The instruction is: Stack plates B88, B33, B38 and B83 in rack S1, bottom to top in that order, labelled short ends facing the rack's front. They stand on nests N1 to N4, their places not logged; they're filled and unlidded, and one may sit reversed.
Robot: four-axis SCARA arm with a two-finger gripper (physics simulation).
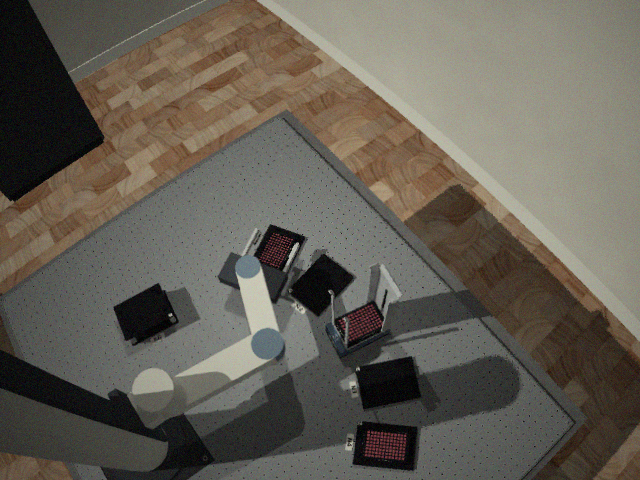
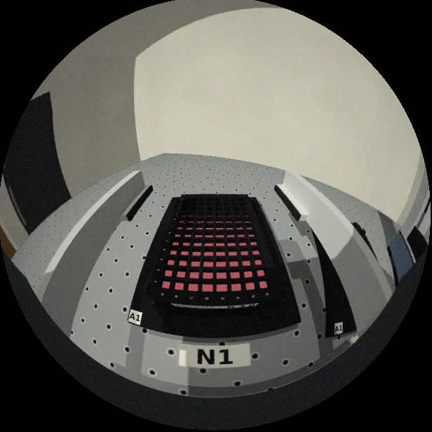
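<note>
My gripper is open and empty, its fingers apart on both sides of a plate with pink wells on nest N1. The plate's labelled short end faces the N1 sign; its print is too flattened to read surely. The pads do not touch it. Nests N2 and N3 look bare and black. Another pink-welled plate lies on N4. Rack S1 holds a pink-welled plate on top; what lies under it is hidden.
A black block-like stand with a small sign is on the left of the perforated grey table. S1's pale upright guides rise near N2 and N3. A tall black box stands beyond the table.
</note>
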